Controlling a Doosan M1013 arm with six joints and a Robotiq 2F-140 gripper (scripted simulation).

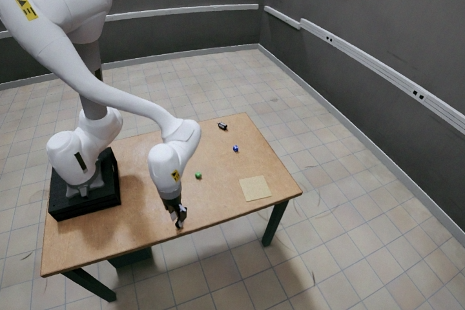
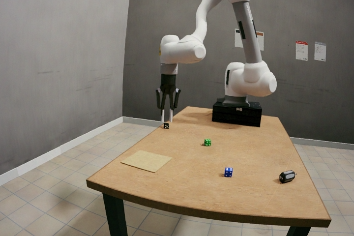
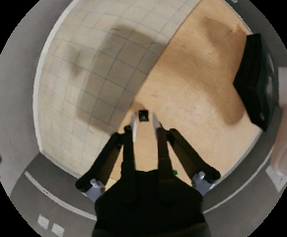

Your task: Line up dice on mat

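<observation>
Right now the black die is 50 mm below my hand. The rest, counted from my hand: tan mat: 430 mm ahead, 60 mm below, 40 mm to the left; green die: 240 mm to the left, 180 mm ahead, 50 mm below; blue die: 460 mm ahead, 340 mm to the left, 50 mm below.
</observation>
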